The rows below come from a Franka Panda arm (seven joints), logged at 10 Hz.
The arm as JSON. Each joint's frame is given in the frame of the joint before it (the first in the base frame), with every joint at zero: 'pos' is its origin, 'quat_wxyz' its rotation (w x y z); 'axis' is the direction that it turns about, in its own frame. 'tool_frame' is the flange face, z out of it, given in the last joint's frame.
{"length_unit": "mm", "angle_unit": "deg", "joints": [
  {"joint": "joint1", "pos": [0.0, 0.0, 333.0], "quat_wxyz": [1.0, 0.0, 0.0, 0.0], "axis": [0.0, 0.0, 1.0]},
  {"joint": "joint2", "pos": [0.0, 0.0, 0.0], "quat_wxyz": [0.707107, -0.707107, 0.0, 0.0], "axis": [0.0, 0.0, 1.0]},
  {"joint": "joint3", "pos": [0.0, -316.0, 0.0], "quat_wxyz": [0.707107, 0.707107, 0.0, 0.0], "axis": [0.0, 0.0, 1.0]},
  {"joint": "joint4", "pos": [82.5, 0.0, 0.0], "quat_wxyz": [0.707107, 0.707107, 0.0, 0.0], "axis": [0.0, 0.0, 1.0]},
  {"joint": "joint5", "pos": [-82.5, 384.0, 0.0], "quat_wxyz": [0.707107, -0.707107, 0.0, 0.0], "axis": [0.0, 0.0, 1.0]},
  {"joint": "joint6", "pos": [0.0, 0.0, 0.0], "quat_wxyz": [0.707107, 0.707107, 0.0, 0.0], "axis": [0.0, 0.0, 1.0]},
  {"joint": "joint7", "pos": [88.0, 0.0, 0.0], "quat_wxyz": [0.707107, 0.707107, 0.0, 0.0], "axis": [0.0, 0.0, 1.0]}
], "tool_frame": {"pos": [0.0, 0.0, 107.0], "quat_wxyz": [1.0, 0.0, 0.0, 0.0]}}
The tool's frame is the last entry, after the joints.
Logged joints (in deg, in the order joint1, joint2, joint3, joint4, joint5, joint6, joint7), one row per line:
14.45 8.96 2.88 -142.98 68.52 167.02 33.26
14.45 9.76 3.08 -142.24 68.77 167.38 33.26
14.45 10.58 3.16 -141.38 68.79 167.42 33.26
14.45 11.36 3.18 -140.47 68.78 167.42 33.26
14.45 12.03 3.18 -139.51 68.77 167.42 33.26
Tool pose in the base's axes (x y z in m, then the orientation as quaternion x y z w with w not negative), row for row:
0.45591 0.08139 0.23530 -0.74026 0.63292 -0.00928 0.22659
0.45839 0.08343 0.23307 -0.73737 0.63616 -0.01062 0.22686
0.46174 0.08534 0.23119 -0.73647 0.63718 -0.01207 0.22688
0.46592 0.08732 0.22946 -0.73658 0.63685 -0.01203 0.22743
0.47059 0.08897 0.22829 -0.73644 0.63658 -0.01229 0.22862
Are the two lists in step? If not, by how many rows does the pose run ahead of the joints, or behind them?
The pose runs 1 row behind the joints: the pose in row i belongs to the joints in row i - 1.
